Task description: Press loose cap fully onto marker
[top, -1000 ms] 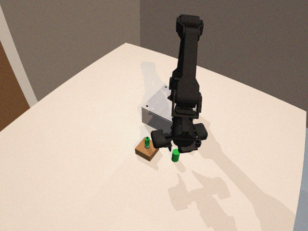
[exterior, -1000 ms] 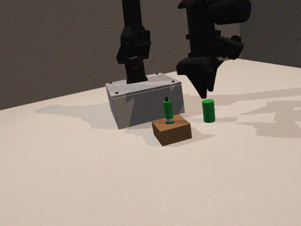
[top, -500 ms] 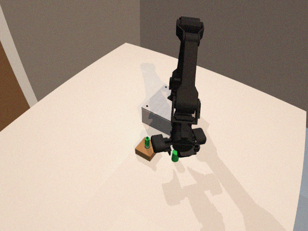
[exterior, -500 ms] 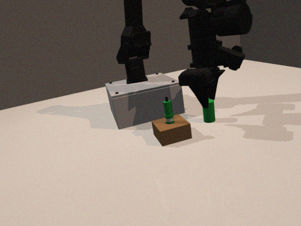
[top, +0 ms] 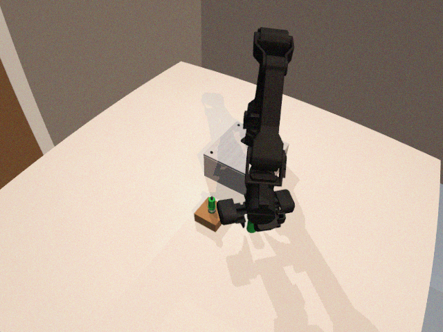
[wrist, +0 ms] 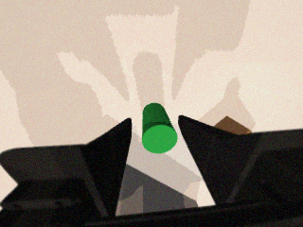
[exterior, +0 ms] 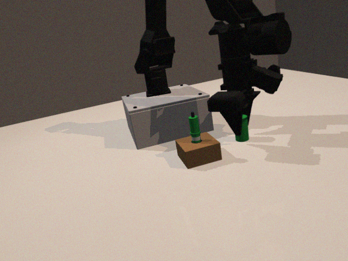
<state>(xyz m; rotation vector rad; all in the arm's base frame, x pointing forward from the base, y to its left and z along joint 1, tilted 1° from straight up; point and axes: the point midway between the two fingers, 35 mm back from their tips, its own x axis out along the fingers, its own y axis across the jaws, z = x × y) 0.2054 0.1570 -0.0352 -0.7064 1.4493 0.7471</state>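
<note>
Now: the brown holder block 40 mm ahead of my gripper tip and 110 mm to the right of it. Also, from my gripper tip: green cap (10 mm above).
</note>
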